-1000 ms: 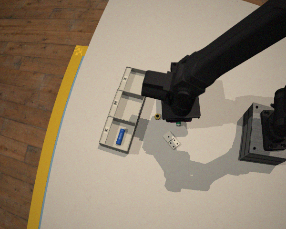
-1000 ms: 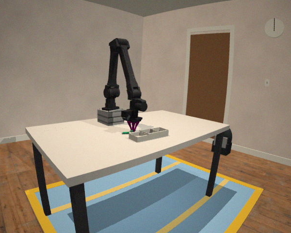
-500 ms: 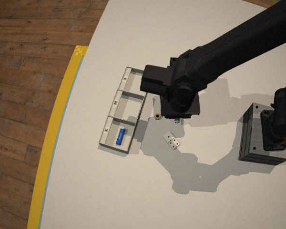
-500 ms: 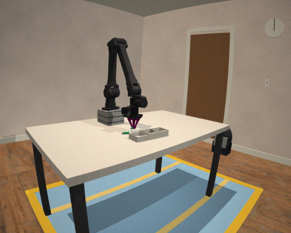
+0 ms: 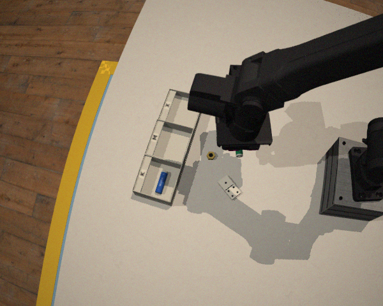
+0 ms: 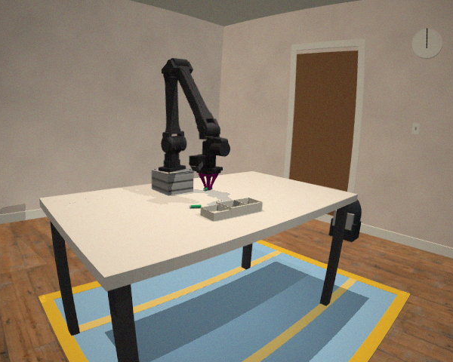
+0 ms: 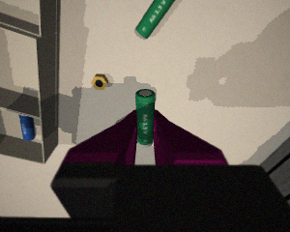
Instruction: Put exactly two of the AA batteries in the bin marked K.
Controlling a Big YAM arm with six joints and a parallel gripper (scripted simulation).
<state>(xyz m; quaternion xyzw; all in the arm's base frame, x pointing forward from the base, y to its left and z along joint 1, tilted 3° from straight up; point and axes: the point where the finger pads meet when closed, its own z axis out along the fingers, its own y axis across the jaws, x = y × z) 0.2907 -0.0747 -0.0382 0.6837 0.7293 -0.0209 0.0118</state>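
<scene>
Now: hand 160 mm short of the blue AA battery, 60 mm to the right of it and 60 mm above it. From my hand the other things lie so: brass hex nut 50 mm ahead, 70 mm below; then white domino 10 mm ahead, 70 mm to the left, 70 mm below; then bin 140 mm ahead, 20 mm to the right, 60 mm below.
</scene>
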